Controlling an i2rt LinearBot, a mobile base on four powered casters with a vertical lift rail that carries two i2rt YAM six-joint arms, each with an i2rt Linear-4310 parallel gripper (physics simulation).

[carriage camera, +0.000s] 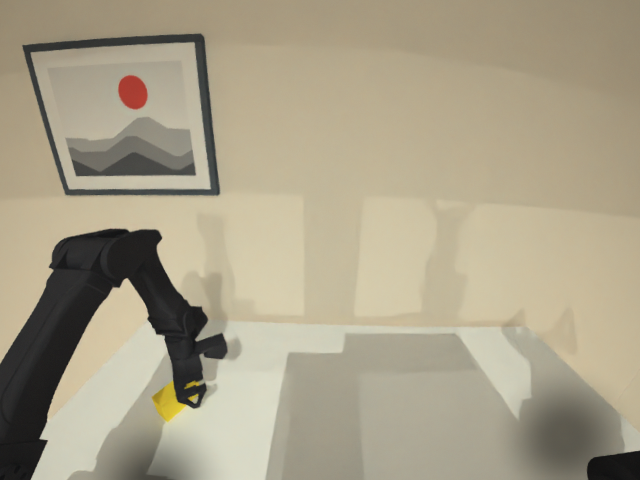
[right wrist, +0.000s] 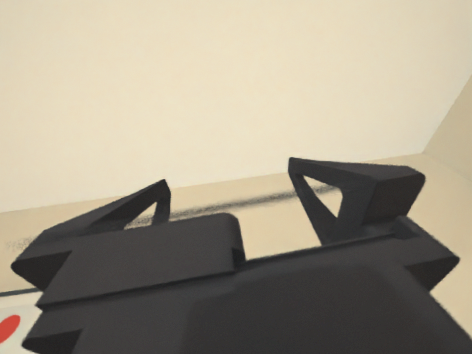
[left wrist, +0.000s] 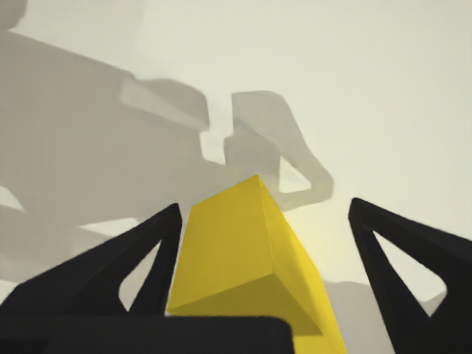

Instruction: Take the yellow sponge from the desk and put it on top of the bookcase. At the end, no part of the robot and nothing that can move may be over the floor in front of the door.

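Places are measured from the left arm's base along level axes (x back, y right, z up), in metres.
Pixels of known places: left gripper, fingertip midpoint: (carriage camera: pixel 194 393) (left wrist: pixel 263 209); right gripper, fingertip midpoint: (right wrist: pixel 228 175).
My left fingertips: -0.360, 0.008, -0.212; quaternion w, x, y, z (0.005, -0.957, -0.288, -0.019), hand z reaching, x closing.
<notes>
Behind a point stands the place of what it marks, as x, y, z.
The yellow sponge (carriage camera: pixel 168 404) @(-0.298, -0.020, -0.171) (left wrist: pixel 227 250) @(-0.380, 0.005, -0.177) is at the left part of the white desk (carriage camera: pixel 232 439) @(-0.254, 0.148, -0.222). In the left wrist view it looks tilted, with several faces showing, and its near end is hidden behind the gripper body. My left gripper (carriage camera: pixel 192 395) @(-0.360, 0.008, -0.212) (left wrist: pixel 263 209) @(-0.360, 0.008, -0.212) is open, low over the desk. The sponge shows between its two spread fingers, nearer the left finger; whether a finger touches it I cannot tell. My right gripper (right wrist: pixel 228 175) @(-0.028, 0.680, 0.438) is open and empty, facing the wall. The bookcase and the door do not show in these views.
A beige wall (carriage camera: pixel 336 129) @(-0.716, 0.392, 0.471) (right wrist: pixel 225 90) @(-0.155, 0.722, 1.265) stands behind the desk. A framed picture (carriage camera: pixel 207 113) @(-0.694, 0.011, 0.510) with a red disc hangs on it at the upper left. A dark part of the right arm (carriage camera: pixel 617 466) @(-0.033, 0.649, 0.137) shows at the lower right corner. Arm shadows fall on the desk and wall.
</notes>
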